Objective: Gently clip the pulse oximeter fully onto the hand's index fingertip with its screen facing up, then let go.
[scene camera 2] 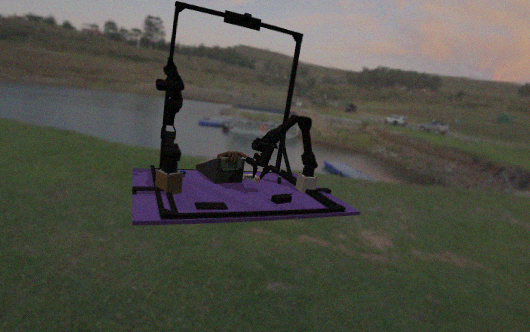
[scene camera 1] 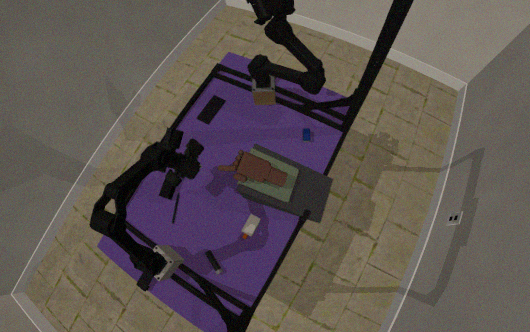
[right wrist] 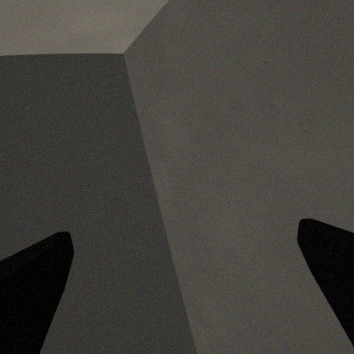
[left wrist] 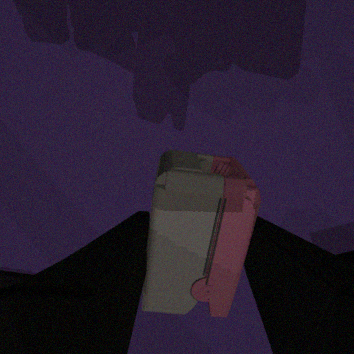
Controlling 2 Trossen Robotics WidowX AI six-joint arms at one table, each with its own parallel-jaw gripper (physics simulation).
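Frame: origin at the left arm's base, x ahead, y left, z up, level; millimetres.
Seen in the pictures: left gripper, fingertip midpoint: (scene camera 2: 255, 179) (left wrist: 194, 223); right gripper, fingertip midpoint: (scene camera 2: 171, 62) (right wrist: 186, 236); left arm's base, link origin: (scene camera 2: 307, 175) (scene camera 1: 157, 263); right arm's base, link origin: (scene camera 2: 169, 171) (scene camera 1: 263, 82).
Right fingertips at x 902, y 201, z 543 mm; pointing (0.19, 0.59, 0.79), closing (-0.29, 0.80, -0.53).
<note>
Pixels of each thing's middle, then the offset from my right fingertips to it. "spot": a spot on its surface instead.
- pulse oximeter, body centre: (left wrist: 194, 235) (scene camera 2: 256, 179) 511 mm back, 65 mm right, 548 mm down
- dark grey wedge, surface spot: (scene camera 1: 314, 194) spot: 320 mm back, 521 mm right, 600 mm down
- white box with an orange part, body centre: (scene camera 1: 250, 227) 573 mm back, 388 mm right, 634 mm down
- dark cylinder, body centre: (scene camera 1: 213, 262) 774 mm back, 355 mm right, 635 mm down
- thin pen-like stick, body centre: (scene camera 1: 175, 207) 706 mm back, 73 mm right, 644 mm down
- black box, body centre: (scene camera 1: 169, 186) (scene camera 2: 281, 198) 653 mm back, 11 mm left, 631 mm down
- flat black slab, body centre: (scene camera 2: 211, 205) (scene camera 1: 211, 109) 245 mm back, 111 mm left, 644 mm down
- blue object, body centre: (scene camera 1: 306, 135) 111 mm back, 349 mm right, 632 mm down
The pulse oximeter (scene camera 2: 256, 178) (left wrist: 185, 235), pale grey and red-pink, is between the fingers of my left gripper (left wrist: 194, 223), which is shut on it above the purple mat. Its screen does not show in the left wrist view. In scene camera 1 my left arm hides it. The brown hand (scene camera 1: 257, 167) (scene camera 2: 231, 155) lies on a pale green pad, its index finger (scene camera 1: 226, 168) extended leftward in scene camera 1. The oximeter is apart from that finger, left of it in scene camera 1. My right gripper (right wrist: 186, 236) is open and empty, raised far from the hand.
A dark grey wedge (scene camera 1: 314, 194) supports the pad. A white box with an orange part (scene camera 1: 251, 225), a dark cylinder (scene camera 1: 213, 261), a thin pen-like stick (scene camera 1: 175, 207), a black box (scene camera 1: 168, 187) (scene camera 2: 281, 198), a flat black slab (scene camera 1: 211, 109) (scene camera 2: 211, 205) and a blue object (scene camera 1: 306, 134) lie around.
</note>
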